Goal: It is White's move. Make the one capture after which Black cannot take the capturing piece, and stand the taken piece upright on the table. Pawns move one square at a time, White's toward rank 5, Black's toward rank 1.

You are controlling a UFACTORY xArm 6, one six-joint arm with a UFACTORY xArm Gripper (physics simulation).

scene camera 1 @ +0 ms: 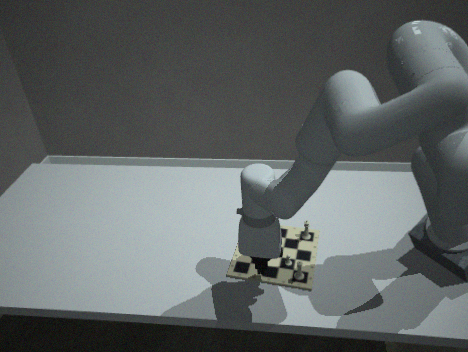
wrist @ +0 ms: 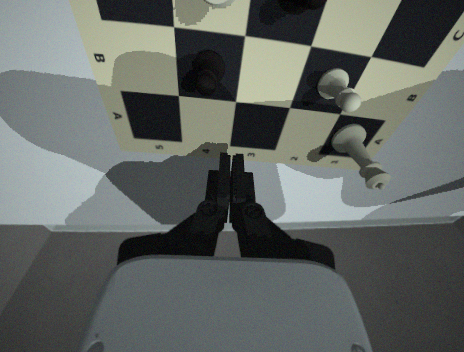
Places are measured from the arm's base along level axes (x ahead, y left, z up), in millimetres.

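Pixels of known places: gripper, fingertip midpoint: (scene camera 1: 261, 270) (wrist: 230, 167); arm's base at its link origin: (scene camera 1: 454, 228).
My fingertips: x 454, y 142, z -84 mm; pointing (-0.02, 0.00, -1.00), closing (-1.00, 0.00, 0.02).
For each thing: its middle in the pictures, then the offset to it from my fingertips. "spot": a spot on its surface instead. Level surfaces: height alone.
- chessboard at a spot on its surface: (wrist: 90, 30) spot: dx +81, dy -76, dz -23 mm
- black pawn-like piece at the middle of its body: (wrist: 207, 77) dx +17, dy -61, dz -7 mm
- dark piece at a spot on its surface: (wrist: 300, 4) spot: dx -22, dy -95, dz -1 mm
- white piece's base at a spot on its surface: (wrist: 218, 1) spot: dx +11, dy -94, dz +10 mm
- white pawn at the middle of its body: (wrist: 342, 94) (scene camera 1: 288, 259) dx -62, dy -58, dz -7 mm
- white table at its surface level: dz -29 mm
My gripper (scene camera 1: 261, 272) (wrist: 230, 167) is shut and empty, pointing down near the board's A edge, by the labels 4 and 3. The chessboard (scene camera 1: 233, 274) (wrist: 90, 30) lies flat on the table. In the wrist view a black pawn-like piece (wrist: 205, 72) stands on B4, and a dark piece (wrist: 300, 4) partly shows on C3. A white piece's base (wrist: 218, 1) shows at the top edge, apparently on C4. A white pawn (scene camera 1: 288, 261) (wrist: 340, 90) stands on B2, and a tall white piece (scene camera 1: 300, 271) (wrist: 360, 155) on A1. Another tall white piece (scene camera 1: 306, 230) stands on the far right corner square. The arm hides part of the board in the scene view.
The white table (scene camera 1: 125, 225) extends around the board, with a raised strip (scene camera 1: 150, 161) along its back edge. The arm's base (scene camera 1: 442, 260) stands at the right. Shadows of the arm fall across the board and table.
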